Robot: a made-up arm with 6 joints.
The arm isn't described. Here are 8 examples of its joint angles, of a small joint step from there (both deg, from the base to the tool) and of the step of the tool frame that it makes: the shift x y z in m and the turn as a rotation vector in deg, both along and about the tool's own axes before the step.
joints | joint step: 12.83 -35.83 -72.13 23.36 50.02 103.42 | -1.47 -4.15 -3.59 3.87 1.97 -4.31
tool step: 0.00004 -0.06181 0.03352 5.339 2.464 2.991
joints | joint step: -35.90 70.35 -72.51 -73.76 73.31 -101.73 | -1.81 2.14 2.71 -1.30 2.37 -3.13
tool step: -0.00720 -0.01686 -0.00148 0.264 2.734 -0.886
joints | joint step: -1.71 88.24 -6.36 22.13 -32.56 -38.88 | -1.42 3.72 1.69 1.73 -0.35 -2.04
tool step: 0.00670 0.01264 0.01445 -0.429 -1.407 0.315
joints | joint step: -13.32 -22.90 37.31 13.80 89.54 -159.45 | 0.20 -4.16 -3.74 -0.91 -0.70 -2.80
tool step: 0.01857 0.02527 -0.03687 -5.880 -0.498 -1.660
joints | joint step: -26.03 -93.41 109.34 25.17 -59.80 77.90 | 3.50 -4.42 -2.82 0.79 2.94 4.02
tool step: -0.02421 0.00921 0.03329 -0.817 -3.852 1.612
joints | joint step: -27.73 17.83 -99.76 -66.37 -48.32 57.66 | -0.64 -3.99 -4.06 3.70 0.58 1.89
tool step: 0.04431 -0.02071 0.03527 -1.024 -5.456 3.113
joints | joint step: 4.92 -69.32 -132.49 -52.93 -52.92 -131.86 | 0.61 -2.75 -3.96 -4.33 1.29 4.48
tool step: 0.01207 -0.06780 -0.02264 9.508 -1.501 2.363
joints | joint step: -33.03 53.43 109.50 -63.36 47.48 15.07 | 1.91 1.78 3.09 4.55 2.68 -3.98
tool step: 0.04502 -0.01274 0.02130 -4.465 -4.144 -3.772
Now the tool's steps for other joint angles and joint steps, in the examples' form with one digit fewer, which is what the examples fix.
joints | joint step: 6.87 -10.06 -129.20 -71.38 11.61 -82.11 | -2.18 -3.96 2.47 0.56 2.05 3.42
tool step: -0.0039 -0.0844 0.0611 7.01 -4.08 -1.11
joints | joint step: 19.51 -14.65 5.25 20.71 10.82 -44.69 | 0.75 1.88 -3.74 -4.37 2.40 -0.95
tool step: -0.0152 -0.0175 -0.0695 -2.97 8.41 -4.85
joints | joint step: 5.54 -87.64 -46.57 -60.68 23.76 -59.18 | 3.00 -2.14 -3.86 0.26 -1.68 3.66
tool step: 0.0008 0.0076 -0.0404 -0.38 -0.19 1.17
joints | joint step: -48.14 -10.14 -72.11 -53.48 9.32 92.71 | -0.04 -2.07 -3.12 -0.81 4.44 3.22
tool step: -0.0154 -0.0206 0.0206 0.48 -0.21 7.61
